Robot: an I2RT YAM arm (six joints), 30 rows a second.
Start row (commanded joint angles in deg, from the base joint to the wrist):
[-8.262 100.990 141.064 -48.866 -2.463 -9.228]
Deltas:
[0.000 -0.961 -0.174 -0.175 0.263 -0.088]
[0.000 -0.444 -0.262 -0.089 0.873 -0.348]
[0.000 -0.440 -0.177 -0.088 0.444 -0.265]
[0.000 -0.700 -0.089 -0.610 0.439 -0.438]
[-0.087 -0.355 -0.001 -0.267 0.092 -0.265]
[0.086 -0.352 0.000 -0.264 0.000 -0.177]
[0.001 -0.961 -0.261 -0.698 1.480 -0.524]
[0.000 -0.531 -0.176 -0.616 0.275 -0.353]
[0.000 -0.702 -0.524 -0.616 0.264 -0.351]
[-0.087 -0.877 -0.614 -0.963 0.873 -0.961]
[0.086 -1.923 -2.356 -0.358 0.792 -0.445]
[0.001 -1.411 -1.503 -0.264 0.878 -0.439]
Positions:
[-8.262 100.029 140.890 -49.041 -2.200 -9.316]
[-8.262 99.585 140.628 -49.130 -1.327 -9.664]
[-8.262 99.145 140.451 -49.218 -0.883 -9.929]
[-8.262 98.445 140.362 -49.828 -0.444 -10.367]
[-8.349 98.090 140.361 -50.095 -0.352 -10.632]
[-8.263 97.738 140.361 -50.359 -0.352 -10.809]
[-8.262 96.777 140.100 -51.057 1.128 -11.333]
[-8.262 96.246 139.924 -51.673 1.403 -11.686]
[-8.262 95.544 139.400 -52.289 1.667 -12.037]
[-8.349 94.667 138.786 -53.252 2.540 -12.998]
[-8.263 92.744 136.430 -53.610 3.332 -13.443]
[-8.262 91.333 134.927 -53.874 4.210 -13.882]

